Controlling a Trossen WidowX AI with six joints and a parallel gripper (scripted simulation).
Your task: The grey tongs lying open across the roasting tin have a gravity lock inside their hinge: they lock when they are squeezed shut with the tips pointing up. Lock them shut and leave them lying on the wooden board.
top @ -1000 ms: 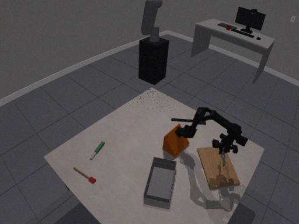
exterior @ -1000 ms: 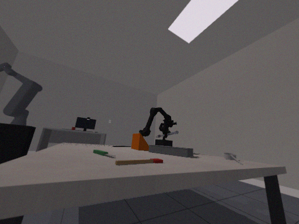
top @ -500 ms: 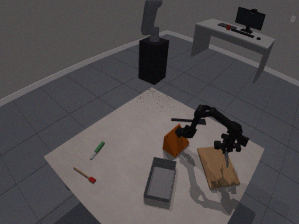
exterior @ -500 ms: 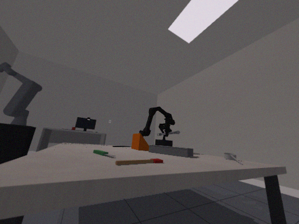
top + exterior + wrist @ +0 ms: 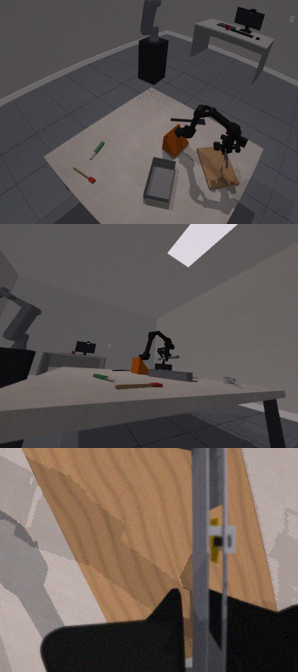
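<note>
My gripper tip is 140 mm above the wooden board. Also, from my gripper tip: black spatula (320 mm behind, 400 mm to the right, 140 mm below); then grey roasting tin (360 mm ahead, 290 mm to the right, 120 mm below); then yellow lock piece (40 mm behind, 10 mm to the right, 30 mm above).
</note>
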